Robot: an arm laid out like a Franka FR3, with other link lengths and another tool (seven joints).
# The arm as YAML. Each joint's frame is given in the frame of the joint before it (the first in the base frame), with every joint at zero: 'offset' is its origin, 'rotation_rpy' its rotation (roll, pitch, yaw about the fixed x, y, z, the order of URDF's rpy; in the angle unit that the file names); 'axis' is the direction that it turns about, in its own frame. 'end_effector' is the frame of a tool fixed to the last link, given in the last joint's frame.
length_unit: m
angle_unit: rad
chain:
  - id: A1
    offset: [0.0, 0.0, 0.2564]
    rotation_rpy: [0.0, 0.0, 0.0]
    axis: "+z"
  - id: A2
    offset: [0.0, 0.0, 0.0]
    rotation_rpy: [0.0, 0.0, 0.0]
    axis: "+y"
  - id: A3
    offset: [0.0, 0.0, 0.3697]
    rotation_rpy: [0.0, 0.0, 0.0]
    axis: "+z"
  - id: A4
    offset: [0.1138, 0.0, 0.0]
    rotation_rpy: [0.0, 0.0, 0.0]
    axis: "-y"
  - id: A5
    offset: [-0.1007, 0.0, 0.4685]
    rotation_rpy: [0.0, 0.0, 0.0]
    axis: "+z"
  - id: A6
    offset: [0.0, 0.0, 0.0]
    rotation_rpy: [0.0, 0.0, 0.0]
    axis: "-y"
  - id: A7
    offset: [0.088, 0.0, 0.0]
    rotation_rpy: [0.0, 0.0, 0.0]
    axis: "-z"
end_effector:
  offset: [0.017, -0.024, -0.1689]
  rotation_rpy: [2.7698, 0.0, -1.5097]
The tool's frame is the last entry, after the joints.
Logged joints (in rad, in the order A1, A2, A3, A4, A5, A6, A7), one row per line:
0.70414, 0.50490, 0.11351, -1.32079, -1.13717, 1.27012, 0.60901
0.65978, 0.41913, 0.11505, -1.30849, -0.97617, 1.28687, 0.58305
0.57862, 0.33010, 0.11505, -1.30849, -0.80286, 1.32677, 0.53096
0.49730, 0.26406, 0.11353, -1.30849, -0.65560, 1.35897, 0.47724
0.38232, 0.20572, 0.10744, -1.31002, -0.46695, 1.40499, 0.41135
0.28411, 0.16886, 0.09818, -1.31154, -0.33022, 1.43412, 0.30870
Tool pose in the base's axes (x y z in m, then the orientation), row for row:
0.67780, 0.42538, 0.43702, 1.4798, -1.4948, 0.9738
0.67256, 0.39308, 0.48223, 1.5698, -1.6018, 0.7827
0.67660, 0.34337, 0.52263, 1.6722, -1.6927, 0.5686
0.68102, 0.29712, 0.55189, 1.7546, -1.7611, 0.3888
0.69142, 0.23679, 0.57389, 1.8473, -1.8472, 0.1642
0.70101, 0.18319, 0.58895, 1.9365, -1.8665, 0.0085
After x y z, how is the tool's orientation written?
As a rotation vector, in radians.
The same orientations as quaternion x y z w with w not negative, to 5 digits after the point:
0.58504, -0.59097, 0.38499, 0.40032
0.61295, -0.62544, 0.30562, 0.37378
0.64266, -0.65054, 0.21852, 0.34065
0.66351, -0.66596, 0.14703, 0.30763
0.68165, -0.68161, 0.06059, 0.25903
0.70169, -0.67632, 0.00308, 0.22408

